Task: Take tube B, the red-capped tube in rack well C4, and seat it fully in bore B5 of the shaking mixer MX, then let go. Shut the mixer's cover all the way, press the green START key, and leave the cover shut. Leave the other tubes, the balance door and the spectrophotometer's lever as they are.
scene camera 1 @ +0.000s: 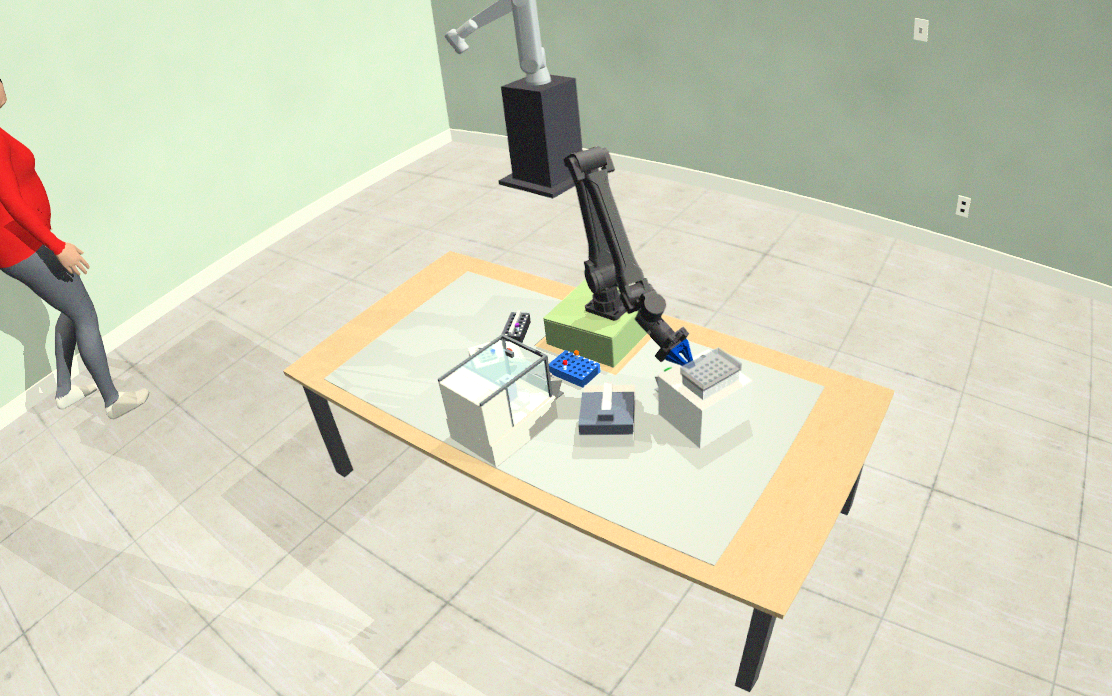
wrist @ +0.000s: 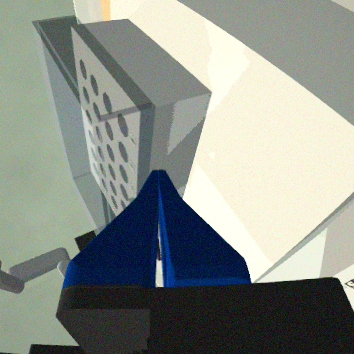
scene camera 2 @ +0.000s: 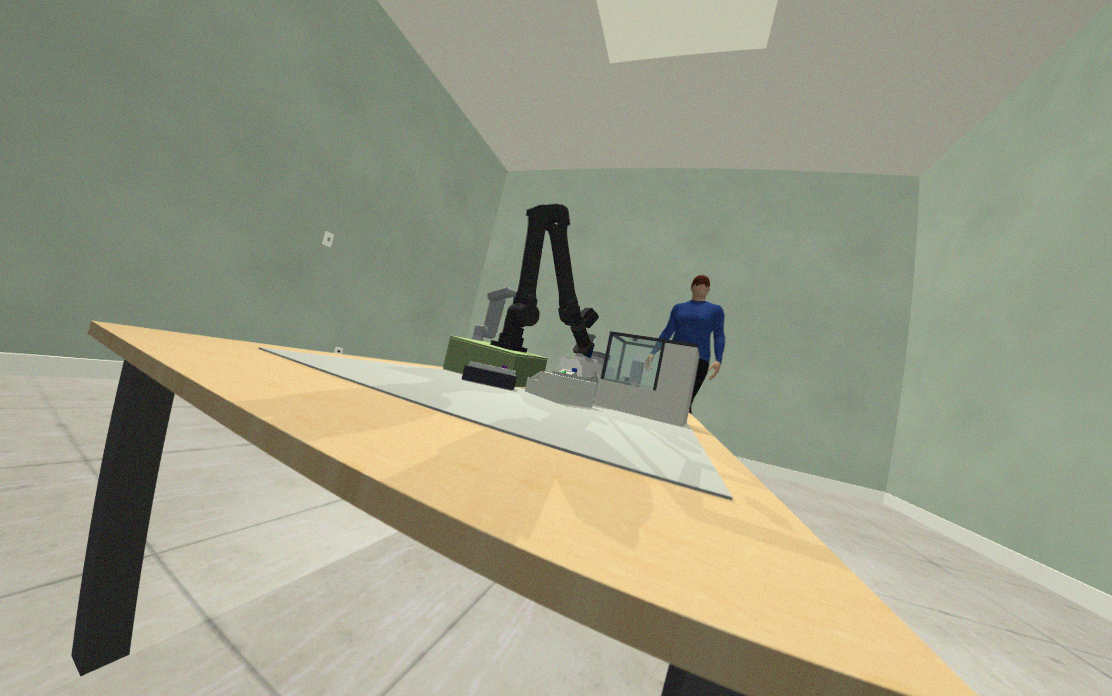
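Pixels of known places: gripper, between the fingertips: (scene camera 1: 694, 369) (wrist: 158, 178) (scene camera 2: 589, 357); arm's base, origin of its link: (scene camera 1: 608, 308) (scene camera 2: 508, 348).
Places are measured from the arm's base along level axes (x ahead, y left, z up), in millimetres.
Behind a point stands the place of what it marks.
Note:
The red-capped tube B (scene camera 1: 564, 362) @[x 223, y 7, z -57 mm] stands in the blue rack (scene camera 1: 587, 379) @[x 211, y 78, z -96 mm]; its well cannot be read. The mixer MX (scene camera 1: 687, 410) @[x 244, y 440, z -14 mm] (wrist: 280, 130) @[x 199, y 357, z 25 mm] is a white housing with a grey bored block (scene camera 1: 710, 372) (wrist: 120, 45) @[x 218, y 443, z 44 mm] on top. Its see-through cover (wrist: 60, 115) @[x 185, y 455, z 80 mm] overlaps the bored face and sticks out past it on the left in the wrist view; how far it is shut is hard to tell. The green START key (scene camera 1: 667, 369) @[x 103, y 283, z -42 mm] is a small green spot beside the fingers. My blue-fingered gripper (scene camera 1: 687, 361) @[x 159, y 405, z 49 mm] (wrist: 158, 178) @[x 159, y 405, z 49 mm] is shut and empty, its tips close to the block's side; contact is unclear.
The spectrophotometer (scene camera 1: 590, 422) @[x 403, y 247, z -30 mm] with a raised white lever (scene camera 1: 606, 397) @[x 319, y 235, z -12 mm] stands left of the mixer. Farther left are the glass-sided balance (scene camera 1: 469, 414) @[x 610, y 28, z 39 mm] (scene camera 2: 679, 385) @[x 580, y -79, z -10 mm] and a black rack (scene camera 1: 510, 328) @[x 179, y -249, z -62 mm] (scene camera 2: 484, 379) @[x 147, y -298, z -98 mm] with a purple cap. An orange-capped tube (scene camera 1: 576, 352) @[x 168, y 7, z -56 mm] stands in the blue rack.

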